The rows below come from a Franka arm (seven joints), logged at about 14 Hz.
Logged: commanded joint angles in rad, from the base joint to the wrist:
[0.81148, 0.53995, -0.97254, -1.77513, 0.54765, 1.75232, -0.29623]
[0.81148, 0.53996, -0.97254, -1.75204, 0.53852, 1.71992, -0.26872]
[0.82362, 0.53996, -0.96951, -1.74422, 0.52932, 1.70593, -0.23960]
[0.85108, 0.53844, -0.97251, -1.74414, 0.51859, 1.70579, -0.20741]
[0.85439, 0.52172, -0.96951, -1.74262, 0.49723, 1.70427, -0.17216]
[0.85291, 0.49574, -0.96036, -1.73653, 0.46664, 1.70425, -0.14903]
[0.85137, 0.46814, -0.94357, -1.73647, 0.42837, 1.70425, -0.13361]
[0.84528, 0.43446, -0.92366, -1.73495, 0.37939, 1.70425, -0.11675]
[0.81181, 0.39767, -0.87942, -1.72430, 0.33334, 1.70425, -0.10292]
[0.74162, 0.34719, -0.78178, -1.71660, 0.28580, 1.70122, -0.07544]
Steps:
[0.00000, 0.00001, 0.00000, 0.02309, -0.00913, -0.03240, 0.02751]
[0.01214, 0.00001, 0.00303, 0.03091, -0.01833, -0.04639, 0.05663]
[0.03960, -0.00151, 0.00003, 0.03099, -0.02906, -0.04653, 0.08882]
[0.04291, -0.01823, 0.00303, 0.03251, -0.05042, -0.04805, 0.12407]
[0.04143, -0.04421, 0.01218, 0.03860, -0.08101, -0.04807, 0.14720]
[0.03989, -0.07181, 0.02897, 0.03866, -0.11928, -0.04807, 0.16262]
[0.03380, -0.10549, 0.04888, 0.04018, -0.16826, -0.04807, 0.17948]
[0.00033, -0.14228, 0.09312, 0.05083, -0.21431, -0.04807, 0.19331]
[-0.06986, -0.19276, 0.19076, 0.05853, -0.26185, -0.05110, 0.22079]

